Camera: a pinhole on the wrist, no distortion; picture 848 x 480 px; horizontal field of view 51.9 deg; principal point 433.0 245.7 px. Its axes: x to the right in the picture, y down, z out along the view. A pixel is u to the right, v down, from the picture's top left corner.
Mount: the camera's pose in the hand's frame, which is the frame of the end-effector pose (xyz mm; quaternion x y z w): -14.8 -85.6 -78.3 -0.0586 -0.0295 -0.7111 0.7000
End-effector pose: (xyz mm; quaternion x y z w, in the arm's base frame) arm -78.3 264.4 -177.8 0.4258 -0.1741 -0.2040 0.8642
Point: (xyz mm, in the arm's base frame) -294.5 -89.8 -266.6
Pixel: outside the picture
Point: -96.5 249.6 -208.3
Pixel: 33 232
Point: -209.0 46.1 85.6
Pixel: 250 294
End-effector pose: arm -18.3 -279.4 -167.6 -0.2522 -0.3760 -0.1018 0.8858
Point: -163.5 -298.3 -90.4
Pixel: 602 75
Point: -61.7 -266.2 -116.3
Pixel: 177 331
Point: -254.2 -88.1 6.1
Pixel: 347 161
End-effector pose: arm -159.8 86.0 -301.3 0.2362 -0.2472 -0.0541 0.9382
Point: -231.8 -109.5 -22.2
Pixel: 442 455
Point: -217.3 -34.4 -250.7
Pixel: 523 269
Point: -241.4 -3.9 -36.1
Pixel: 230 391
